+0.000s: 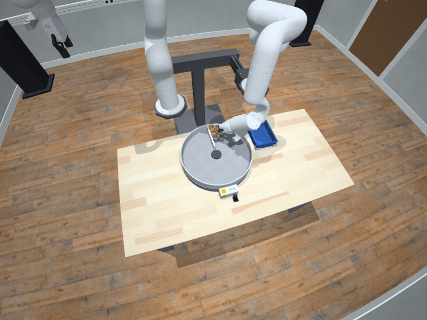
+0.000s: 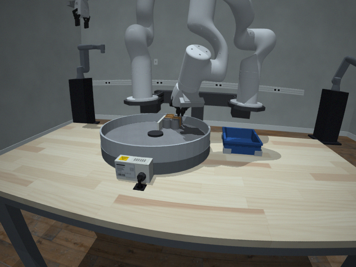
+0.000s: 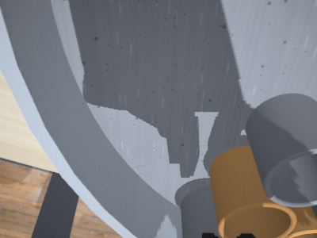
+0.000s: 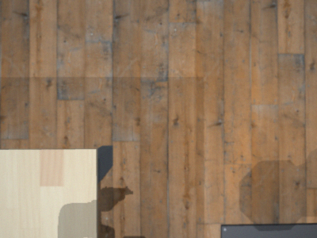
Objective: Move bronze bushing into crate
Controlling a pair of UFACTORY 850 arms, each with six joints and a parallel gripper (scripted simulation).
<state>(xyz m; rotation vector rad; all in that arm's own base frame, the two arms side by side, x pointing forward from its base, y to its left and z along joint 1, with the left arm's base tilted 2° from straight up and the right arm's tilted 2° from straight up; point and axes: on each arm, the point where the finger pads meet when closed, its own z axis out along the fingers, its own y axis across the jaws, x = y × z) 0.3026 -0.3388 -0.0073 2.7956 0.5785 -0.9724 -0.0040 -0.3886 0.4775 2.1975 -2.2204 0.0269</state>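
My left gripper is now 26 cm to the right of the blue crate, 10 cm above it and 6 cm short of it. The rest, counted from my left hand: grey turntable: 14 cm ahead, 8 cm to the right, 7 cm below.
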